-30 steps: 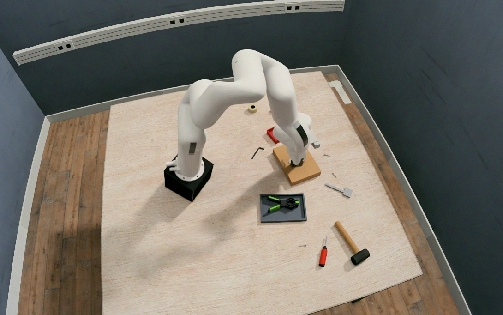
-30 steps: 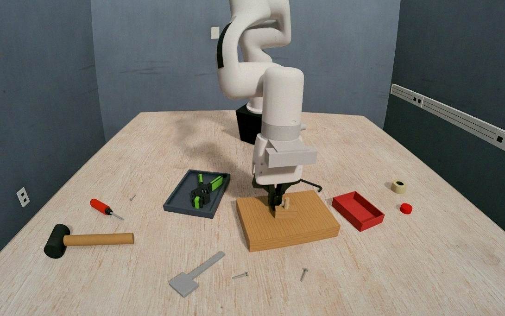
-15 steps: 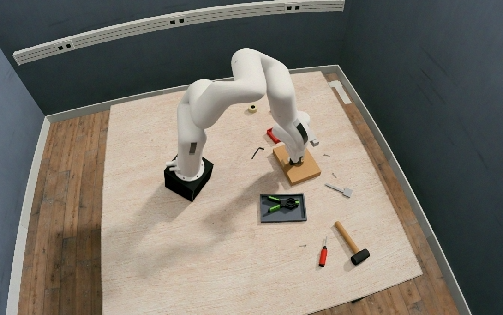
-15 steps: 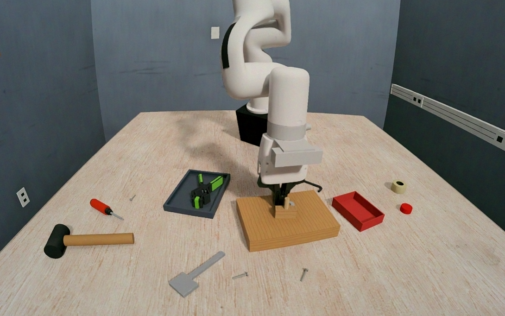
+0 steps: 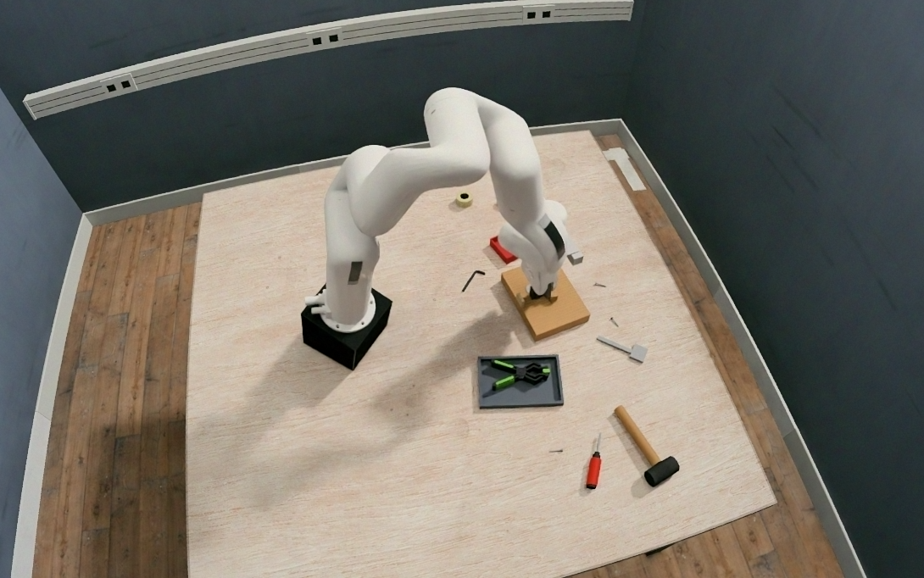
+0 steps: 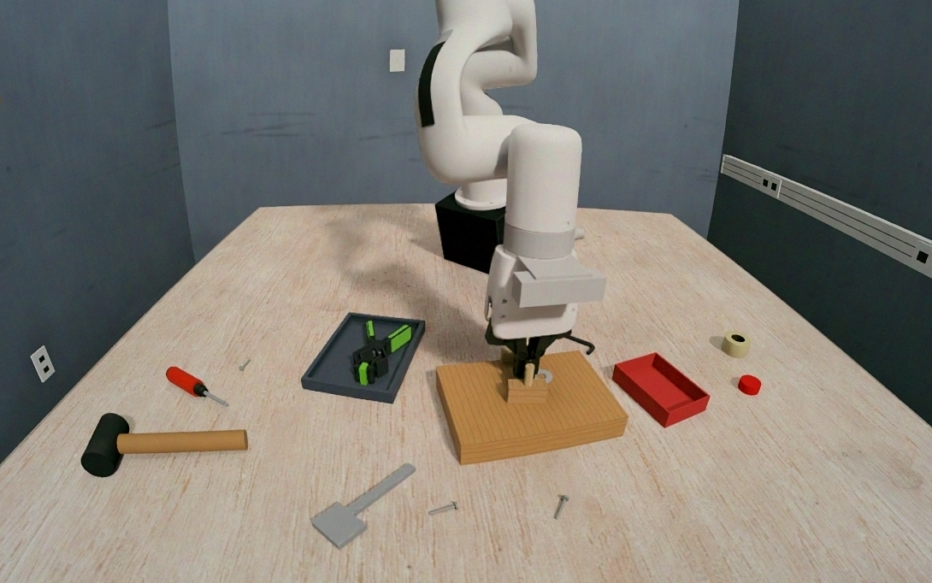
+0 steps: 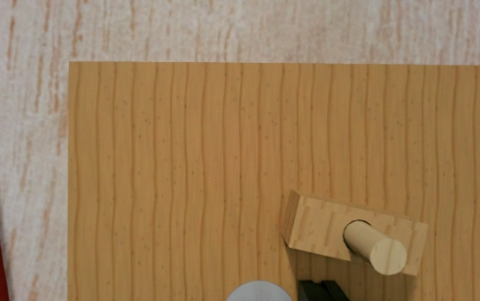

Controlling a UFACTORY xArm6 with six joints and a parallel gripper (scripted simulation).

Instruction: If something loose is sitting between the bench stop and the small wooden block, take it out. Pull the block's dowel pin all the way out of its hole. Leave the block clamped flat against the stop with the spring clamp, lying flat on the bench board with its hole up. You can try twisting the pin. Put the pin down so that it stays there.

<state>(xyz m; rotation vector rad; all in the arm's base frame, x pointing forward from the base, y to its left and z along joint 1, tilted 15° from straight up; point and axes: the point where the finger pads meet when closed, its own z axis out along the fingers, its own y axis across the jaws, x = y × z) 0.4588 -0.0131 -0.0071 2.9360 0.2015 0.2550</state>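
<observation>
Now: the dowel pin 40 mm ahead of my hand, 10 mm to the right of it and 10 mm above it. Also, from my hand: small wooden block: 40 mm ahead, 10 mm to the right, 10 mm below; then hex key: 120 mm to the left, 120 mm behind, 50 mm below; then washer: 20 mm to the left, 20 mm below.
</observation>
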